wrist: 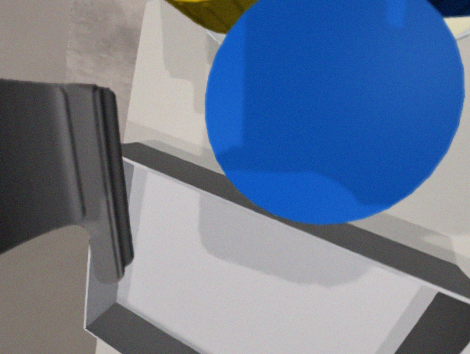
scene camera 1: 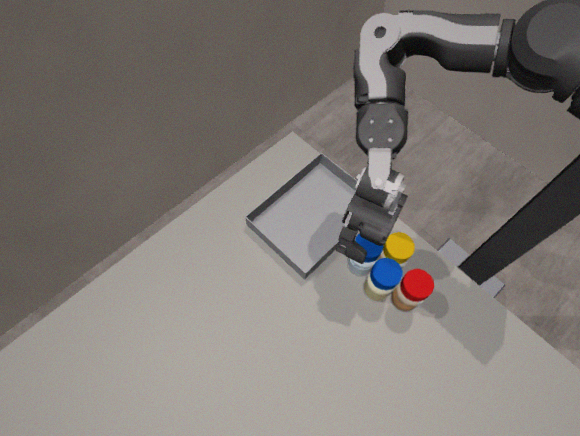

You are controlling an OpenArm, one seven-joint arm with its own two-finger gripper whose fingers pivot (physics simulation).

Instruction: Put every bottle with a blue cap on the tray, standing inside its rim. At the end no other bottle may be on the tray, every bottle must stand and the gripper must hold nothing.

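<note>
A bottle with a blue cap (scene camera 1: 370,249) (wrist: 335,110) and a pale body stands beside the tray (scene camera 1: 290,215) (wrist: 240,300), outside its rim. My gripper (scene camera 1: 361,250) is partly open, low over this bottle. One dark finger shows at the left of the wrist view, apart from the cap; the other finger cannot be made out. A second bottle with a blue cap (scene camera 1: 386,273) (wrist: 454,7) and a cream body stands close by, outside the tray. The tray's near corner under the gripper is partly hidden in the scene view.
A bottle with a yellow cap (scene camera 1: 399,247) (wrist: 220,14) stands close behind the first blue-capped bottle. A bottle with a red cap (scene camera 1: 417,285) stands beside the second one. The table's edge (scene camera 1: 425,243) runs behind the bottles, and a dark post (scene camera 1: 530,220) rises beyond it.
</note>
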